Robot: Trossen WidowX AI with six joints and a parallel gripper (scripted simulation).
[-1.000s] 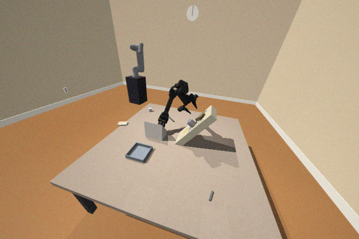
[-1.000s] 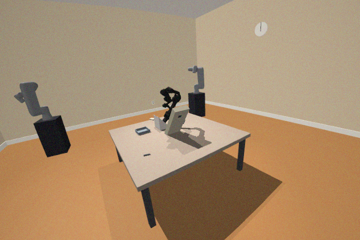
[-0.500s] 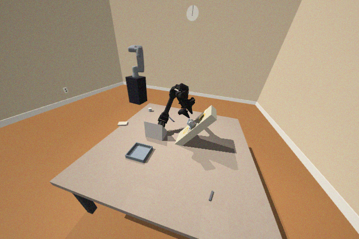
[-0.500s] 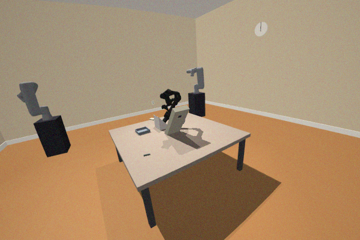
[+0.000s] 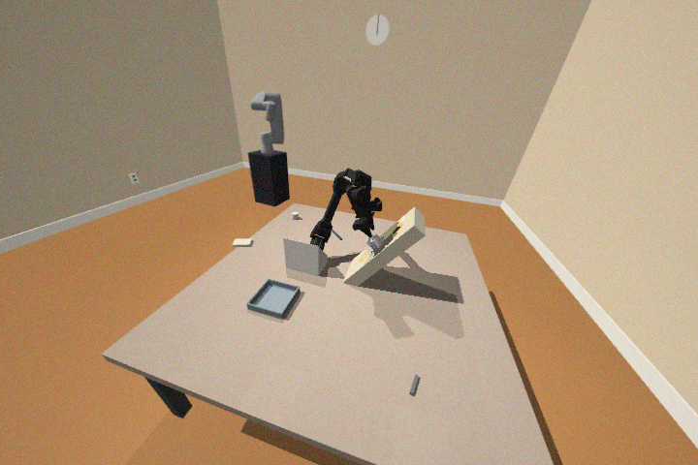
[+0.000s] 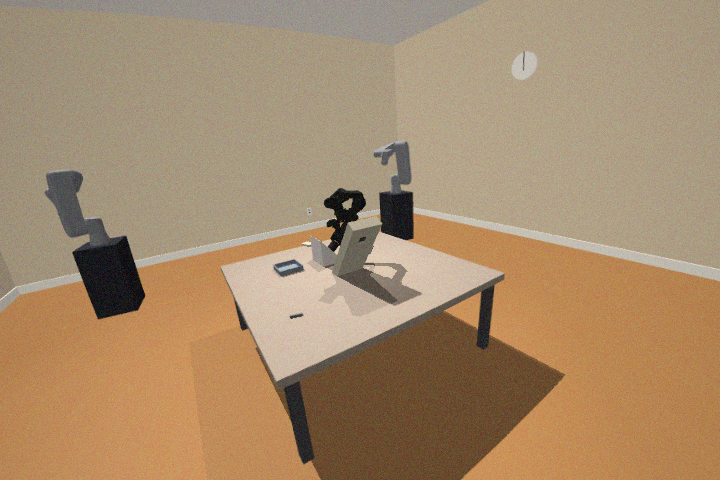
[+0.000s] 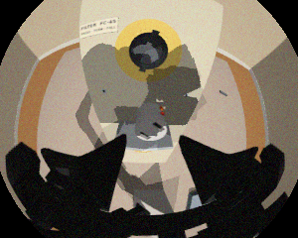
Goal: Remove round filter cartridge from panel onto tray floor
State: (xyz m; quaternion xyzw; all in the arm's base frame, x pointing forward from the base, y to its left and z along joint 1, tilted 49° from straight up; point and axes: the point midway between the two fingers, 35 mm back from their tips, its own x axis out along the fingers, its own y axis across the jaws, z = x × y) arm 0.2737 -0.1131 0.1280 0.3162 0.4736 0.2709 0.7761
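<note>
The filter cartridge is 2 cm ahead of my gripper tip and 3 cm below it. Round my gripper tip: small cream card (72 cm behind, 5 cm to the right, 24 cm below); then small dark grey stick (29 cm ahead, 40 cm to the right, 24 cm below); then blue-grey tray (30 cm behind, 31 cm to the right, 24 cm below).
</note>
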